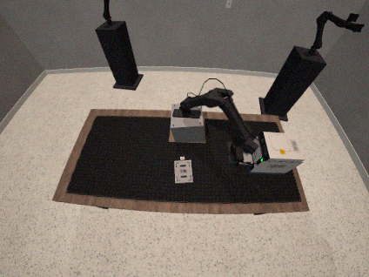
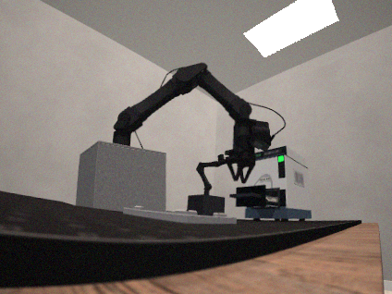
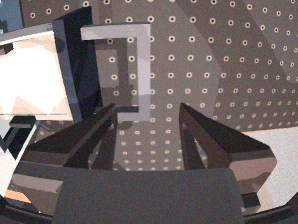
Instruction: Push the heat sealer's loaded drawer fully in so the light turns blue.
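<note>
Now: the sealer drawer 1 cm behind my hand, 12 cm to the left of it and 6 cm below it.
</note>
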